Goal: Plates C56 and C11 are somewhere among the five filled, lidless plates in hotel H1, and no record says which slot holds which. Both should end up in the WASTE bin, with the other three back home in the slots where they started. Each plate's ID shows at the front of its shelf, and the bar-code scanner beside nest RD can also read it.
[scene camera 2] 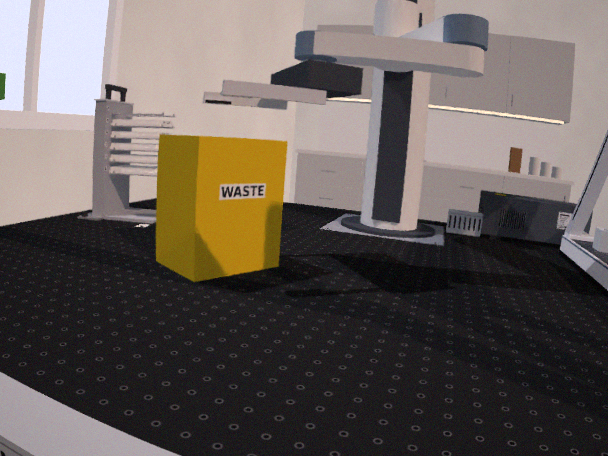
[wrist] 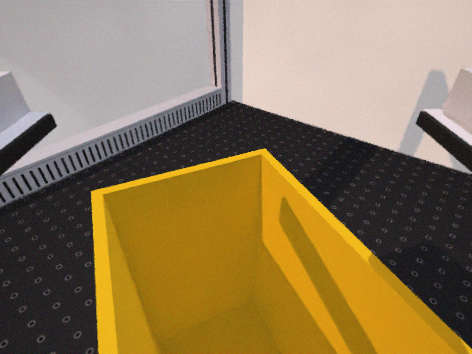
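Where they show: gripper, fingertip midpoint: [scene camera 2: 212, 92] [wrist: 235, 98]; arm's base, link origin: [scene camera 2: 387, 232].
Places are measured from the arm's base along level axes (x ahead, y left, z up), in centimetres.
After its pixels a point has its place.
Observation:
The yellow WASTE bin [scene camera 2: 240, 162] @(x 58.3, y -15.1, z 17.8 cm) [wrist: 101, 260] @(x 59.6, y -16.0, z 21.3 cm) stands upright; bare walls and part of its floor show inside in the wrist view. My gripper [scene camera 2: 214, 94] @(x 56.3, y -21.7, z 28.0 cm) [wrist: 235, 98] @(x 56.3, y -21.7, z 28.0 cm) is open, its fingers wide apart with no plate between them. It is level and above the bin's rim height. The hotel [scene camera 2: 102, 160] @(x 38.7, y -60.9, z 15.0 cm), a grey upright rack with a black handle, stands behind and left of the bin in the scene view. Several pale shelf levels with plates [scene camera 2: 135, 147] @(x 34.4, y -54.4, z 18.2 cm) show in it, their right ends partly hidden by the bin. Their IDs are not readable. The scanner and nest RD are not identifiable.
The arm's column [scene camera 2: 397, 150] @(x 7.7, y 1.2, z 21.5 cm) stands right of the bin and behind it. A small slotted grey block [scene camera 2: 464, 223] @(x -4.5, y 20.2, z 4.3 cm) and a dark box [scene camera 2: 525, 217] @(x -3.4, y 36.5, z 8.3 cm) are farther right. A slotted sill [wrist: 120, 137] @(x 100.4, y -37.7, z 4.1 cm) and a pale wall [wrist: 340, 65] meet beyond the bin.

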